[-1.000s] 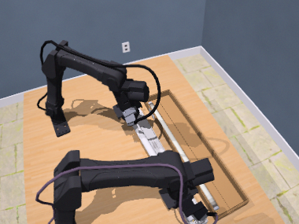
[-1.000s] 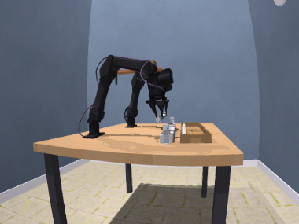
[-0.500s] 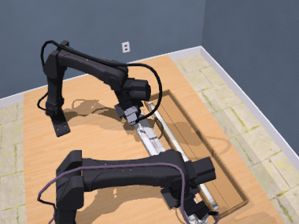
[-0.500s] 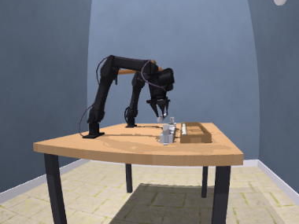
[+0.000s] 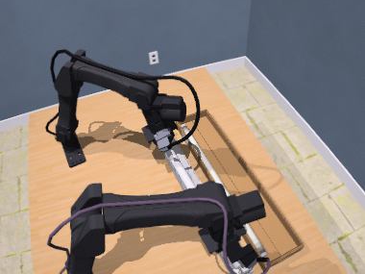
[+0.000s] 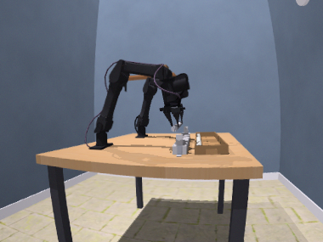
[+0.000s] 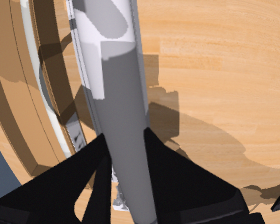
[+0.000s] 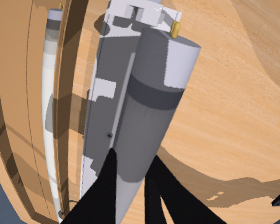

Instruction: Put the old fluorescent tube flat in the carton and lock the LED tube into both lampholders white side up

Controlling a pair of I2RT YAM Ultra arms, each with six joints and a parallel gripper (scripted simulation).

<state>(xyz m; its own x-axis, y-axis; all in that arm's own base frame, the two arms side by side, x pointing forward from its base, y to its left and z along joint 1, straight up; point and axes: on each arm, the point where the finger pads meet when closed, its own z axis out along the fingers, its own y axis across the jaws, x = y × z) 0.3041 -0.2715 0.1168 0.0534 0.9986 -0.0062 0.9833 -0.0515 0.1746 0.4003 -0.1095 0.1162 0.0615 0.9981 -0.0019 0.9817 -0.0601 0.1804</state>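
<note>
Right now the lampholder is 4 cm ahead of my right hand, 8 cm to the right of it and 5 cm below it. From my right hand the other things lie so: light fixture 1 cm behind, 22 cm to the left, 6 cm below; then LED tube 3 cm behind, 22 cm to the left, 1 cm below; then old fluorescent tube 8 cm ahead, 24 cm to the left, 10 cm below.
</note>
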